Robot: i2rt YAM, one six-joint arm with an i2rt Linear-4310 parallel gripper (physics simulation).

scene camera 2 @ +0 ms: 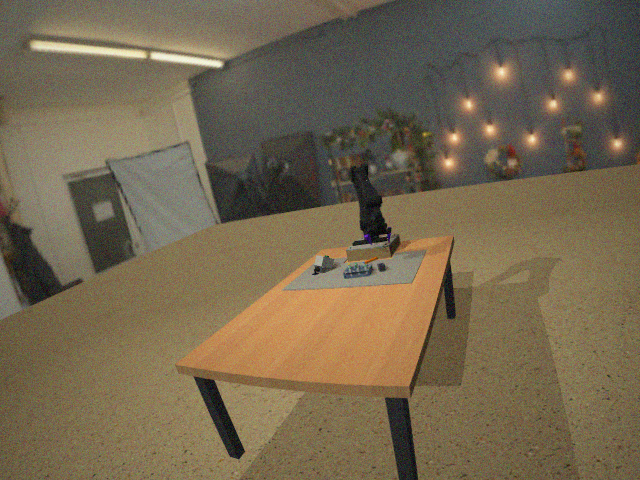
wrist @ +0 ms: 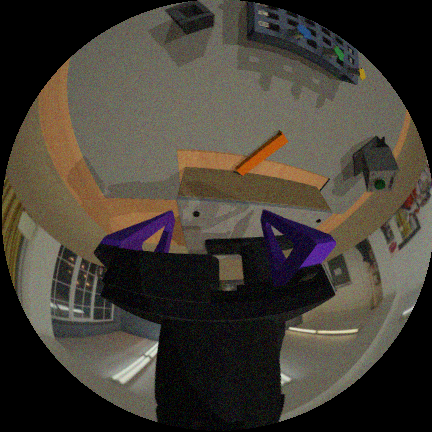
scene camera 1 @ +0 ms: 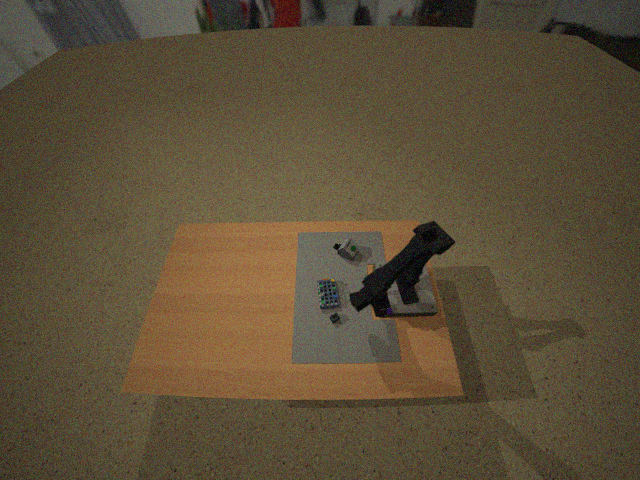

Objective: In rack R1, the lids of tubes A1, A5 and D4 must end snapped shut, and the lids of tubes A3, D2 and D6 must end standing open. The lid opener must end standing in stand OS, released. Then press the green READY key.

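Places are measured from the arm's base along level axes (x ahead, y left, z up), in centimetres.
Pixels of known places: gripper, between the fingertips: (scene camera 2: pixel 380 243) (wrist: pixel 217 214); arm's base, origin of its link: (wrist: pixel 254 243) (scene camera 1: pixel 403 282).
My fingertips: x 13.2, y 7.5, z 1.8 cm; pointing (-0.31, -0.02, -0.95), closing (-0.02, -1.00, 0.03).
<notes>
Ahead of a thing's pixels: the offset from my fingertips to its top centre. "*": to the spot under its first point. Level surfaces: height alone.
Rack R1 {dz -1.6, dx +21.5, dy -10.3 cm} (scene camera 1: pixel 328 294) (scene camera 2: pixel 357 270) (wrist: pixel 281 41) is a blue-grey tube rack on the grey mat; the wrist view cuts off its far part. Along its near side show a blue cap (wrist: pixel 304 32), a green cap (wrist: pixel 339 53) and a yellow cap (wrist: pixel 362 74); whether their lids are snapped shut is too small to tell. An orange bar {dz -7.0, dx +3.1, dy -5.9 cm} (scene camera 2: pixel 371 259) (wrist: pixel 262 154), apparently the lid opener, lies on the mat near the arm's base. The dark stand OS {dz -4.7, dx +20.4, dy +1.6 cm} (scene camera 1: pixel 334 318) (scene camera 2: pixel 382 267) (wrist: pixel 189 19) looks empty. The green READY key (scene camera 1: pixel 353 248) (wrist: pixel 380 184) is on a grey box. My gripper (scene camera 1: pixel 382 311) (scene camera 2: pixel 378 238) (wrist: pixel 217 214) is open and empty above the base.
The grey box {* dz -3.3, dx +11.0, dy -29.1 cm} (scene camera 2: pixel 324 263) (wrist: pixel 380 159) stands on the mat {dz -7.9 cm} (scene camera 1: pixel 315 341) (scene camera 2: pixel 398 276) (wrist: pixel 120 120), across the rack from the stand. The arm's base plate (scene camera 1: pixel 421 310) (scene camera 2: pixel 369 252) (wrist: pixel 250 191) is below the gripper, at the mat's edge.
</notes>
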